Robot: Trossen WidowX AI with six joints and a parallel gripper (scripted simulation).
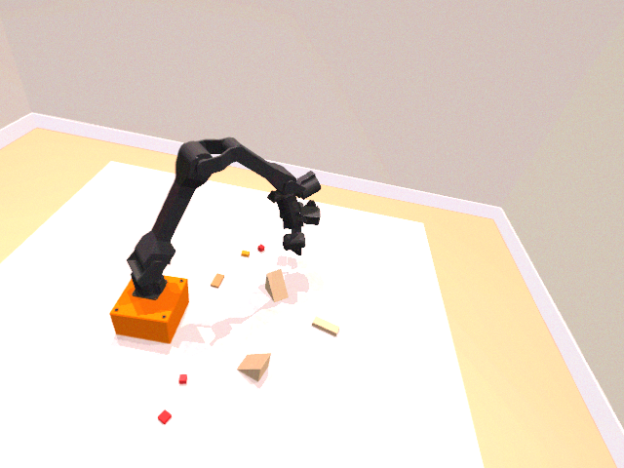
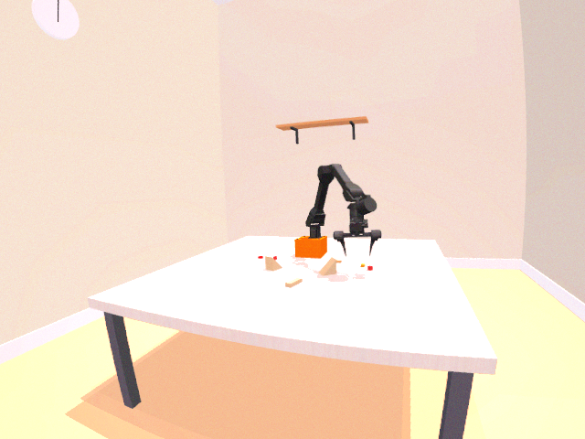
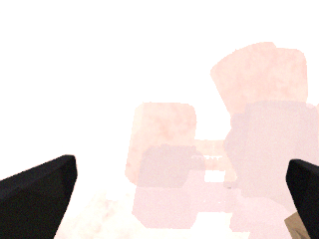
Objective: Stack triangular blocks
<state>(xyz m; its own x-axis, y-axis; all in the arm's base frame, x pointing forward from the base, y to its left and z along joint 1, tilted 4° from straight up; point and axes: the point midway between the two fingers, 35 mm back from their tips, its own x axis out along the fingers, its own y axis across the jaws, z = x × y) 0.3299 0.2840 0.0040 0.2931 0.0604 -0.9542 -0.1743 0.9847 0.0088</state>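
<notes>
Right now the tan triangular block is 3 cm behind my gripper tip, 39 cm to the right of it and 7 cm below it. The rest, counted from my gripper tip: yellow bit (17 cm behind, 1 cm to the right, 8 cm below); tan plank (12 cm ahead, 22 cm to the right, 8 cm below).
</notes>
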